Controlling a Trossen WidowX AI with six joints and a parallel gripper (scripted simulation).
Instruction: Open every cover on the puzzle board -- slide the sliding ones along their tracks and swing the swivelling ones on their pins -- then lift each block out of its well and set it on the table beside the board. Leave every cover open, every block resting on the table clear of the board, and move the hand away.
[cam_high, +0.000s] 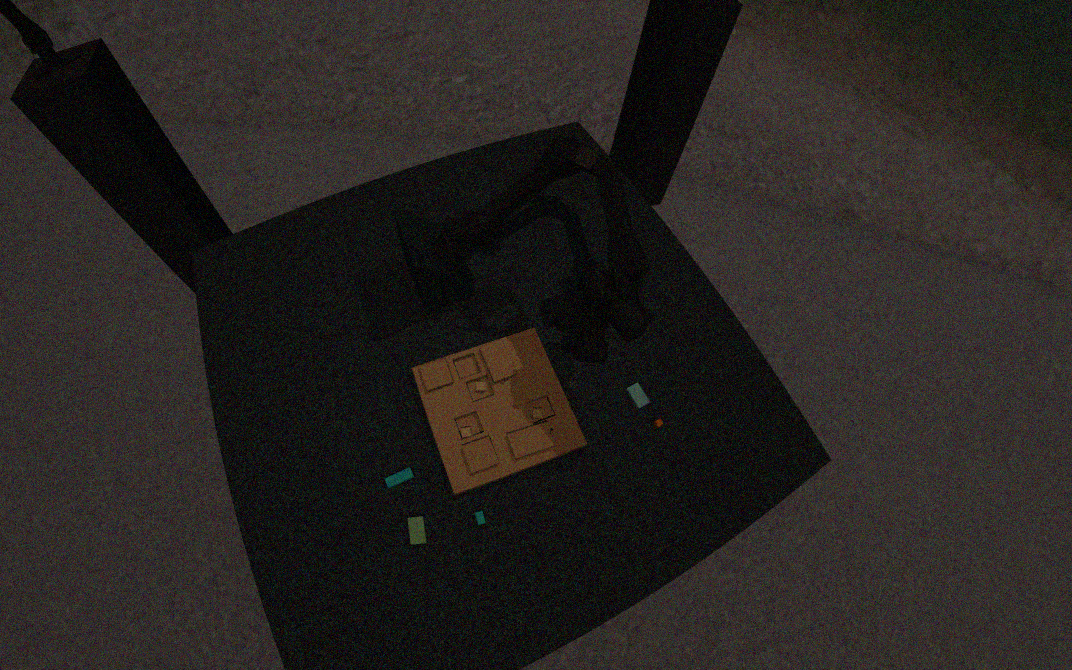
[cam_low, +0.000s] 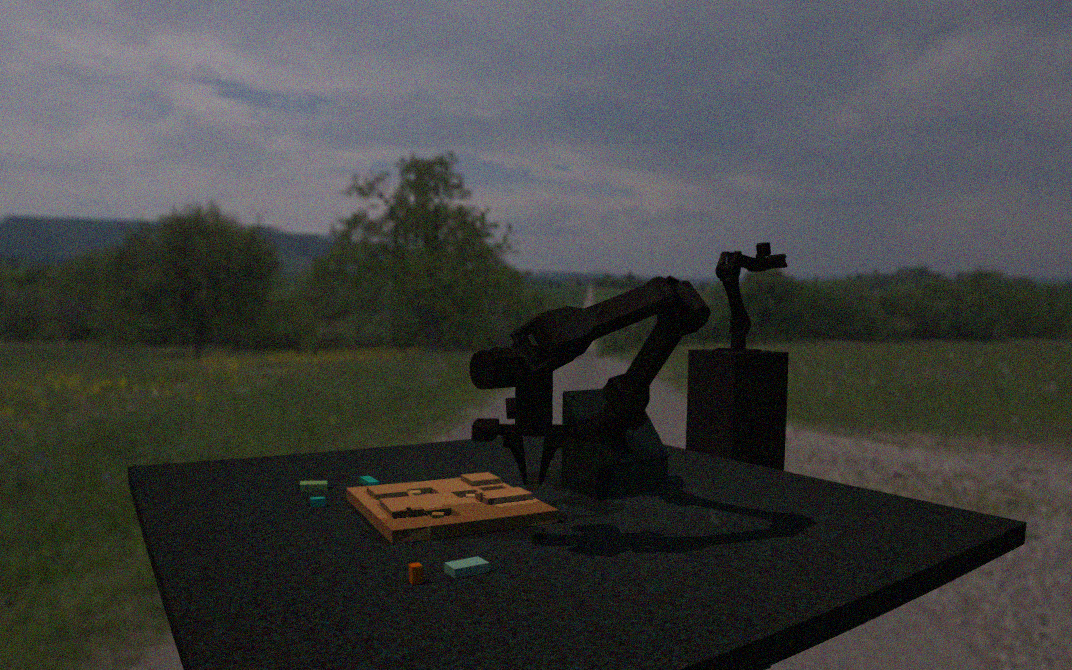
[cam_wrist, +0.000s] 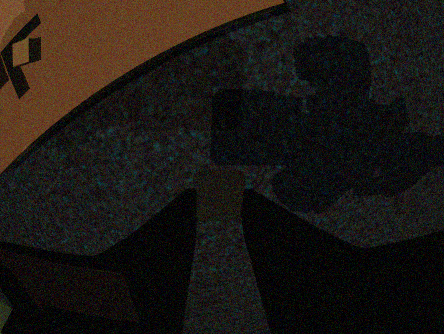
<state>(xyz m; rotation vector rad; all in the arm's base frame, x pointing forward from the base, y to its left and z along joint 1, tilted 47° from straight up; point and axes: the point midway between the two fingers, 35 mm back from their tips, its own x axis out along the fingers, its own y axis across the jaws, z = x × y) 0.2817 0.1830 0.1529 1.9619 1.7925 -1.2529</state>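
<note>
The tan puzzle board is 24 cm to the right of my gripper tip, 7 cm below it and 6 cm ahead of it. Round my gripper tip: pale teal block: 14 cm ahead, 9 cm to the left, 8 cm below; small orange block: 22 cm ahead, 10 cm to the left, 8 cm below; small teal block: 33 cm to the right, 27 cm ahead, 8 cm below.
</note>
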